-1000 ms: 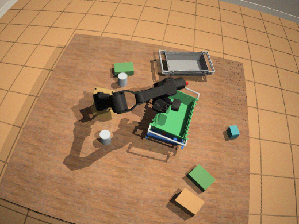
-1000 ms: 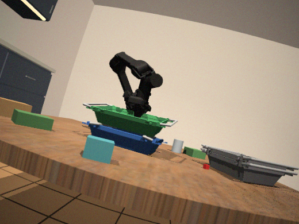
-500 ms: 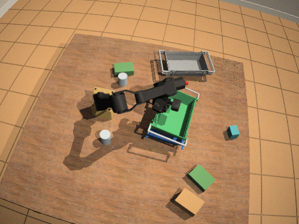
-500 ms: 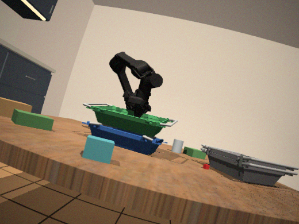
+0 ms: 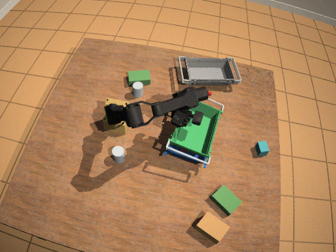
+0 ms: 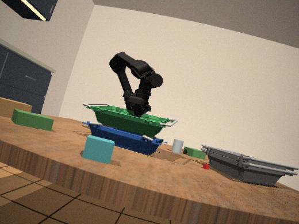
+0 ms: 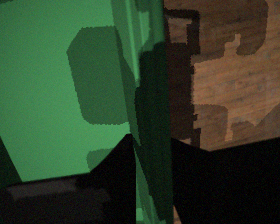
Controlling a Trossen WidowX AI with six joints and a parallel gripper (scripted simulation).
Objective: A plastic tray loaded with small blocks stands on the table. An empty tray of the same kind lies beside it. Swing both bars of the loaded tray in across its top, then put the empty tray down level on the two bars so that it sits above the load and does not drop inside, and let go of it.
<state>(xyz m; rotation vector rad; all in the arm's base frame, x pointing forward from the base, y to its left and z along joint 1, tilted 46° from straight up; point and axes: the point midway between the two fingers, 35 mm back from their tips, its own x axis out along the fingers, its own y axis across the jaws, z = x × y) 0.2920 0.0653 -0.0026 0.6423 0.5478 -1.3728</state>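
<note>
Right now the green tray is 8 cm ahead of my gripper tip and 2 cm above it. From my gripper tip the other things lie so: teal cube 43 cm ahead, 8 cm below, 5 cm to the left; then tan box 42 cm to the right, 27 cm ahead, 7 cm below.
</note>
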